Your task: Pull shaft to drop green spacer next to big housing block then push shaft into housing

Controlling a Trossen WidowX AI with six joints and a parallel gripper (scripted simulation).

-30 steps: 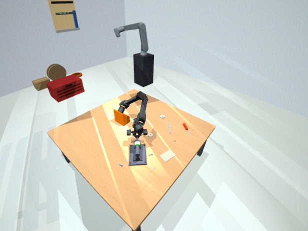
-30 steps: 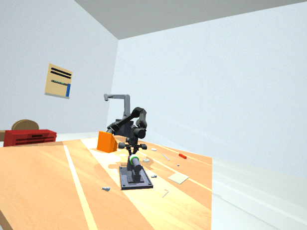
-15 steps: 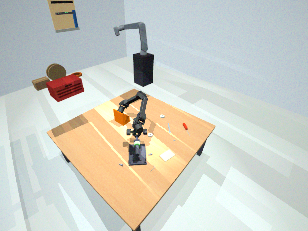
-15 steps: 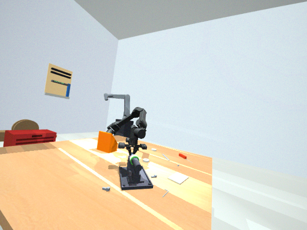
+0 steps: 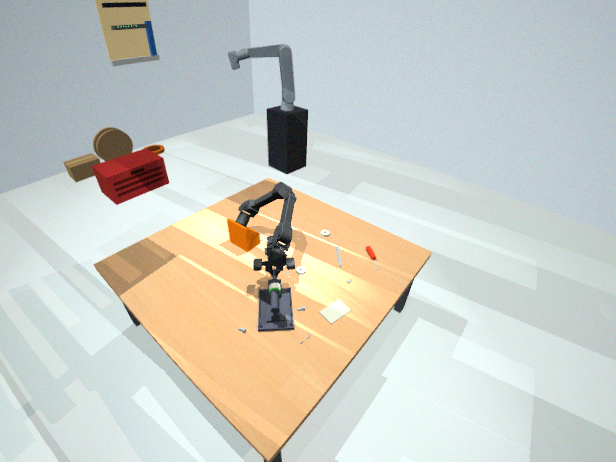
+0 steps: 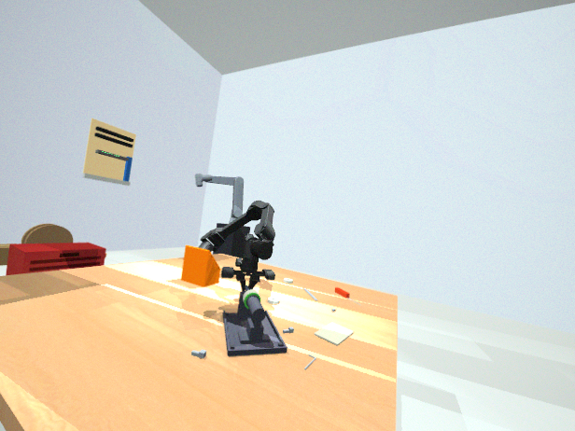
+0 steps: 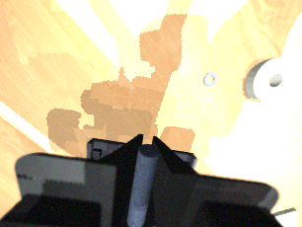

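Now: gripper tip 5 cm to the left of the grey-blue shaft, 5 cm short of it and 3 cm below it. Round my gripper tip: grey plate (31 cm ahead, 7 cm to the left, 4 cm below); white disc (47 cm to the left, 9 cm behind, 4 cm below); green spacer (9 cm ahead, 8 cm to the right, 3 cm above).
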